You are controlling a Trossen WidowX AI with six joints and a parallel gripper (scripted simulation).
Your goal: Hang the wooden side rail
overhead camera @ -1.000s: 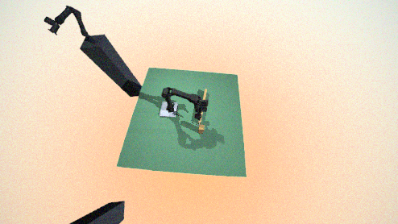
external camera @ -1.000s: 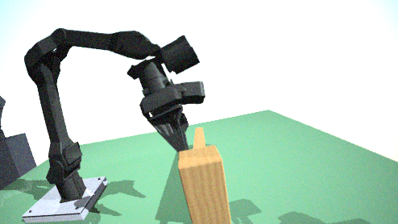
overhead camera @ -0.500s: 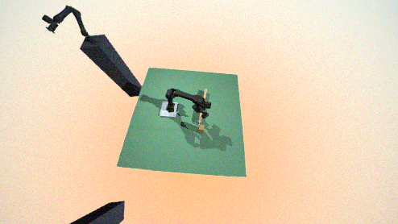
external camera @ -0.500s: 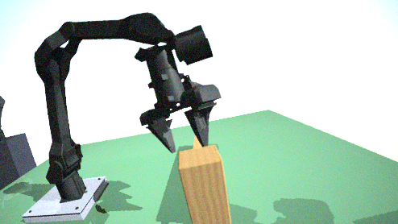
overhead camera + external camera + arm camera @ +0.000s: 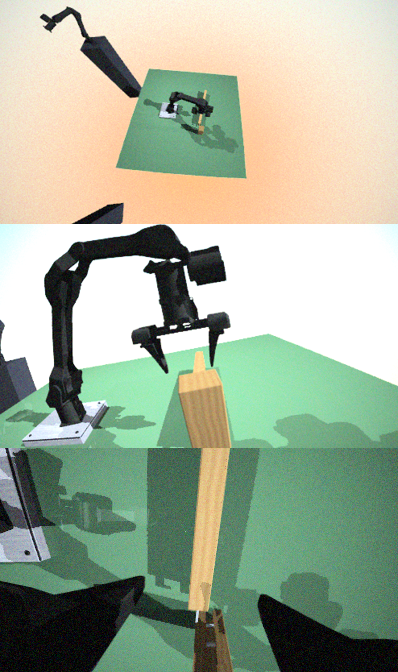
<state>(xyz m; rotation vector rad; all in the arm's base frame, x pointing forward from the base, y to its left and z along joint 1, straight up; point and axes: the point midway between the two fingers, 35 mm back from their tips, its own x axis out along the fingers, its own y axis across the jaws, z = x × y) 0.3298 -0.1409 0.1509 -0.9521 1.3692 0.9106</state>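
Right now the wooden headboard post is 20 mm behind my gripper tip, 150 mm to the right of it and 50 mm below it.
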